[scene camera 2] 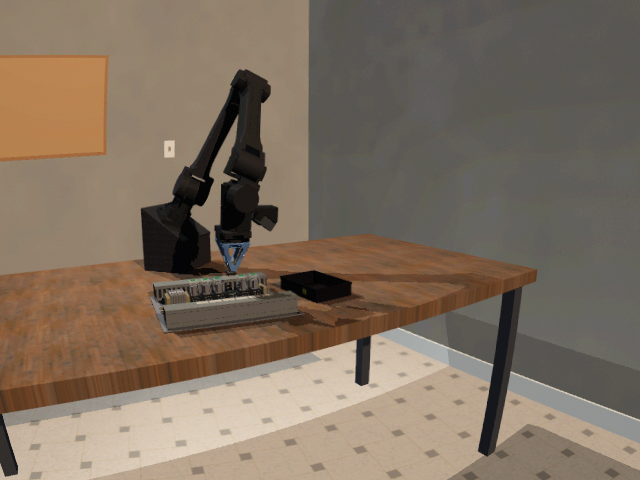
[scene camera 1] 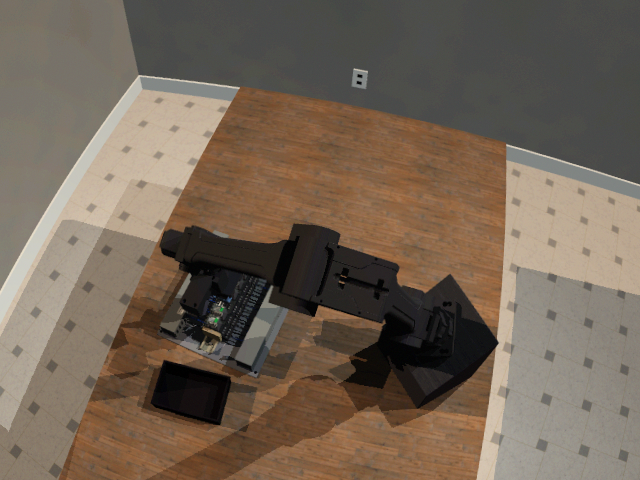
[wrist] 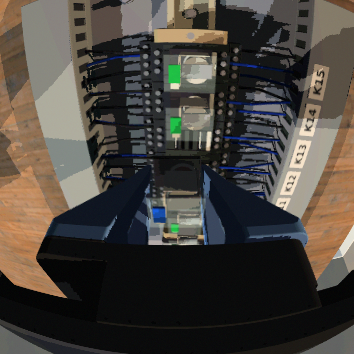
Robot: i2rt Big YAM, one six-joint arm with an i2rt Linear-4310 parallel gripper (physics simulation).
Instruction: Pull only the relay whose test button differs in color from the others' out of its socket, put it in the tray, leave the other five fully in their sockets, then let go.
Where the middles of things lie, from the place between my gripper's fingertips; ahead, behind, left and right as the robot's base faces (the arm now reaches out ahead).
Right now the tan end block (wrist: 201, 35) is 10 mm ahead of my hand, 70 mm to the left of it and 60 mm below it.
